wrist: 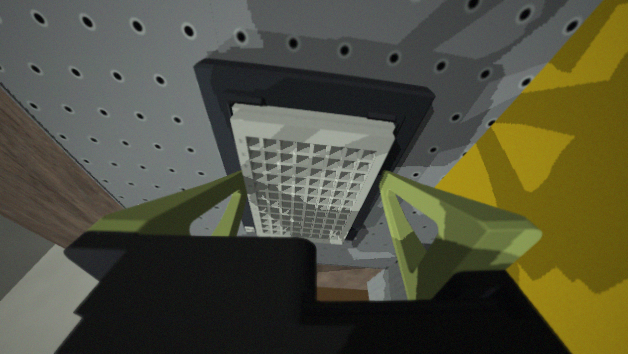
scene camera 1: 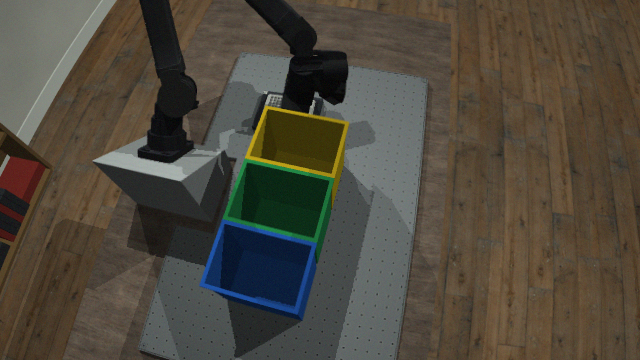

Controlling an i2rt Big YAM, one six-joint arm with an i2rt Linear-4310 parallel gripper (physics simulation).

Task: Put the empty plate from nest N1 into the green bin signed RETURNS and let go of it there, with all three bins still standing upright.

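Observation:
The white plate, a grid of square wells, sits in the dark nest on the pegboard. In the wrist view my gripper is open, with one green finger near each long side of the plate and nothing held. In the scene view the arm's wrist hides the fingertips and part of the plate. The green bin stands upright between the yellow bin and the blue bin, both upright. The bin signs and the nest label are not readable.
The yellow bin's wall rises close beside the nest and the right-hand finger in the wrist view. The perforated grey board carries the bins and nest. The arm's grey wedge-shaped base stands left of the bins; a bookshelf is at the far left.

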